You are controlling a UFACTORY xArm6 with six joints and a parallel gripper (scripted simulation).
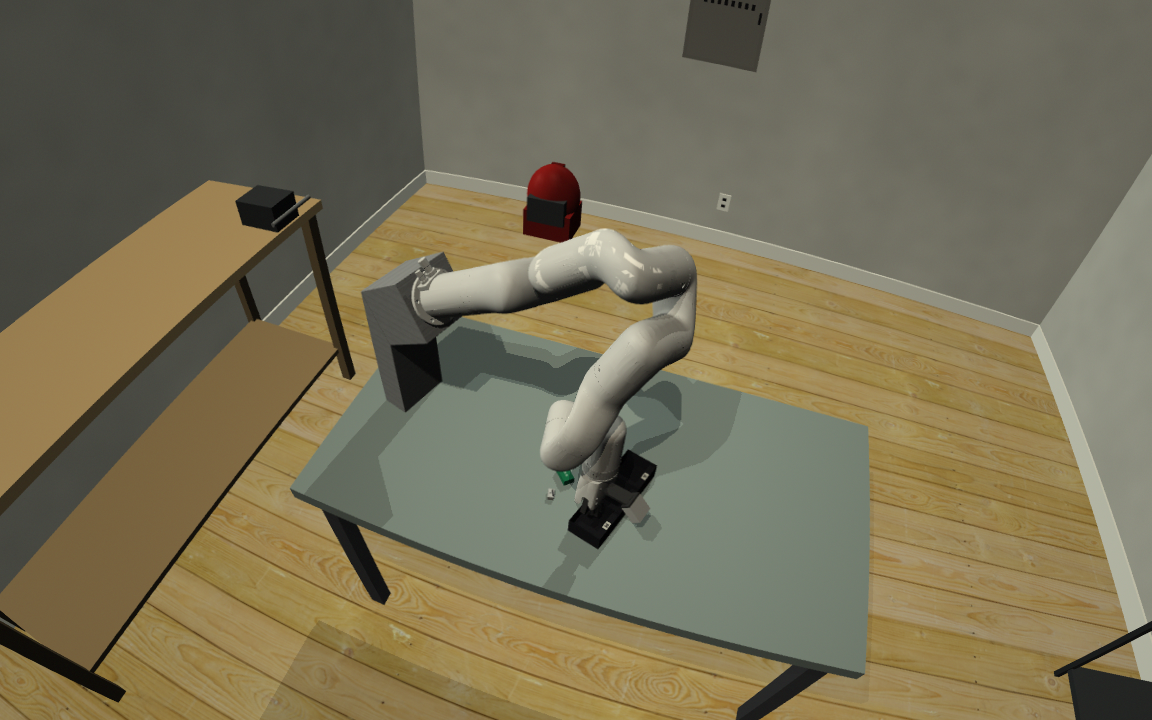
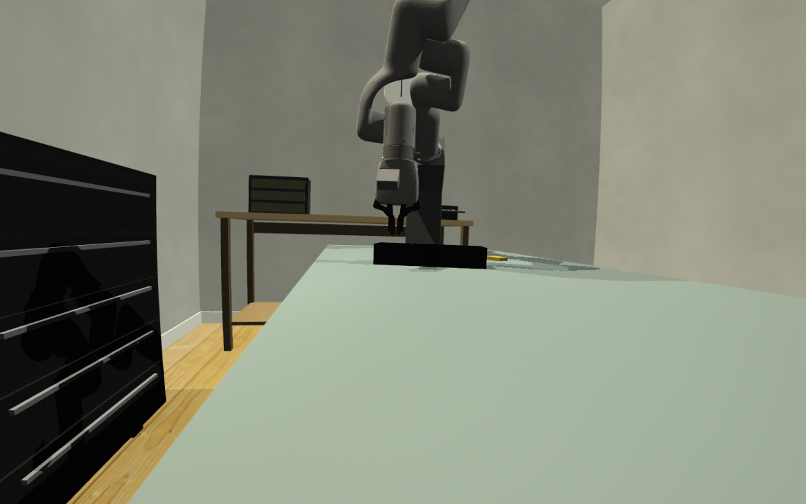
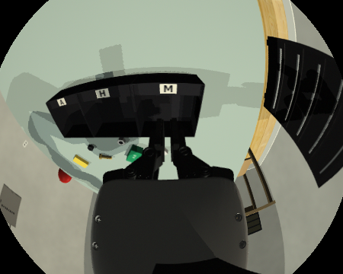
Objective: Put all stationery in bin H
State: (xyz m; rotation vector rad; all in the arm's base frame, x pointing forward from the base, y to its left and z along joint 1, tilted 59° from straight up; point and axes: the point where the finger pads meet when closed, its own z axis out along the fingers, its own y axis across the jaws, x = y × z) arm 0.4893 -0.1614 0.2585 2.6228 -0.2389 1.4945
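The bin rack is 4 cm ahead of my hand, 7 cm to the left of it and 6 cm below it. The rest, counted from my hand: small white piece: 11 cm behind, 6 cm to the left, 8 cm below; green block: 10 cm behind, 13 cm to the left, 8 cm below; white ring: 4 cm behind, 12 cm to the left, 8 cm below.
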